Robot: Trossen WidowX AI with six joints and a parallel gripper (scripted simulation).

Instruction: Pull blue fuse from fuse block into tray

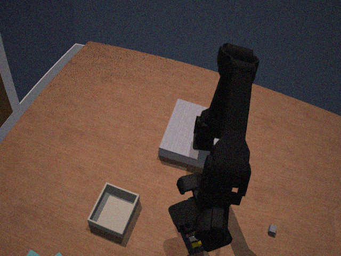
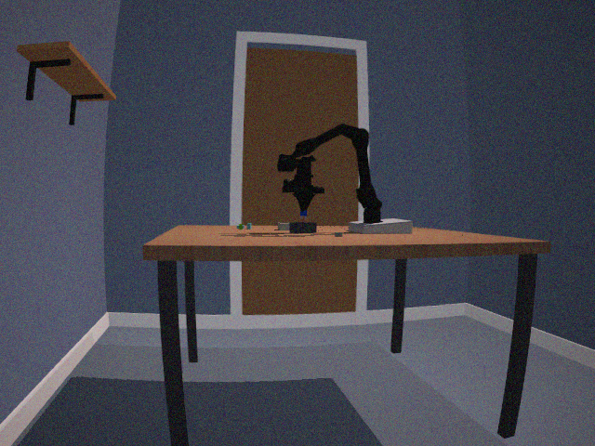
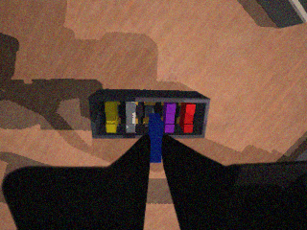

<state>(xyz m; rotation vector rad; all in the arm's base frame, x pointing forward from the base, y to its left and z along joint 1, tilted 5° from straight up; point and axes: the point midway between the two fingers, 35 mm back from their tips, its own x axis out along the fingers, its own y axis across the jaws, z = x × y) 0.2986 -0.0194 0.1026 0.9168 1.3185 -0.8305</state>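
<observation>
Now: the grey tray 4 cm behind my gripper tip, 21 cm to the right of it and 8 cm below it. Also, from my gripper tip: blue fuse: 1 cm below; then small grey cube: 3 cm behind, 25 cm to the left, 8 cm below.
</observation>
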